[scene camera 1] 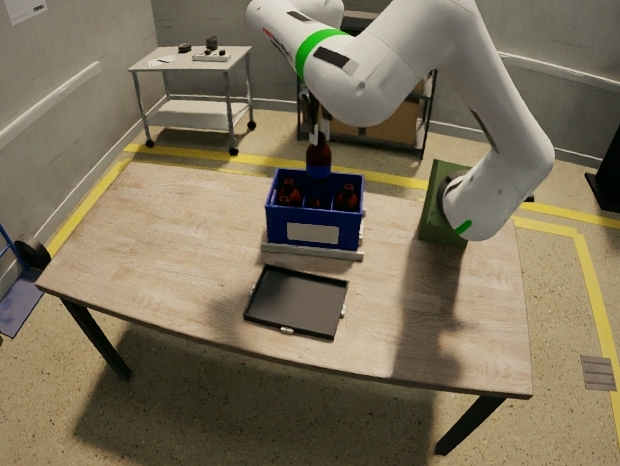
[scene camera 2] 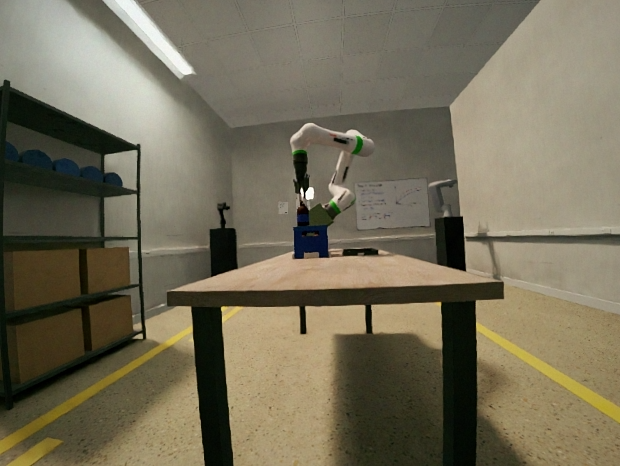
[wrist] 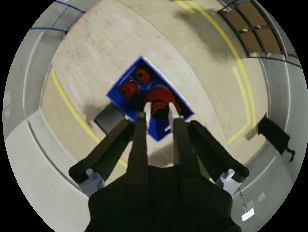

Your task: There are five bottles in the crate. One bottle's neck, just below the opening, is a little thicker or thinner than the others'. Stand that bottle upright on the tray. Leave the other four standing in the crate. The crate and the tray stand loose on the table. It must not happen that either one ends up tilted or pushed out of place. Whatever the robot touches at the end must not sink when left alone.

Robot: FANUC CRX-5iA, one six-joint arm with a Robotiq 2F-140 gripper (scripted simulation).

Labels:
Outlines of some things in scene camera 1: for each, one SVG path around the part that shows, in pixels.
My gripper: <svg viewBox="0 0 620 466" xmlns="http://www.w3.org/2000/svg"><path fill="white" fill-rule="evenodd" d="M321 104L321 132L324 133L325 140L328 141L329 121L332 121L332 115ZM306 86L306 89L303 92L298 92L297 95L301 103L303 121L309 125L309 142L316 146L318 145L317 120L320 102Z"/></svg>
A dark tray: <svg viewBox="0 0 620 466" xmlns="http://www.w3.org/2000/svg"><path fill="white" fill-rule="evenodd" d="M265 263L243 312L244 320L280 329L281 327L291 328L293 332L334 341L349 287L349 280Z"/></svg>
A bottle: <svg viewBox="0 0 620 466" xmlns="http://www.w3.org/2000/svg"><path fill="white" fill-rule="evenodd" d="M318 132L318 145L310 144L306 150L306 178L312 183L322 184L331 178L332 152L325 143L324 133Z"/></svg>

